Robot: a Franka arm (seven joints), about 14 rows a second.
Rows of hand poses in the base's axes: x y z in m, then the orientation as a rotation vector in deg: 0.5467 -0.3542 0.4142 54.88 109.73 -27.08; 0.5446 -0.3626 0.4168 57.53 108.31 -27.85; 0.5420 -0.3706 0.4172 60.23 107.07 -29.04; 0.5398 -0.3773 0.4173 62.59 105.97 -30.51; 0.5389 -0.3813 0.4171 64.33 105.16 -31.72; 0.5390 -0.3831 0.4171 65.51 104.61 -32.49; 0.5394 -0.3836 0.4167 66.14 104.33 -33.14; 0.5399 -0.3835 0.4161 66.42 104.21 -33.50; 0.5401 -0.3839 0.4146 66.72 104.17 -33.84; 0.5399 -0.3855 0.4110 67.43 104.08 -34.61
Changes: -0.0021 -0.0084 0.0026 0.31 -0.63 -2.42; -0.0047 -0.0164 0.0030 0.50 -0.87 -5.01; -0.0069 -0.0231 0.0031 0.43 -0.87 -7.45; -0.0078 -0.0271 0.0029 0.32 -0.78 -9.30; -0.0077 -0.0289 0.0029 0.28 -0.73 -10.53; -0.0073 -0.0294 0.0025 0.14 -0.58 -11.28; -0.0068 -0.0293 0.0019 0.04 -0.48 -11.64; -0.0066 -0.0297 0.0004 -0.01 -0.31 -11.99; -0.0068 -0.0313 -0.0032 -0.10 0.07 -12.80
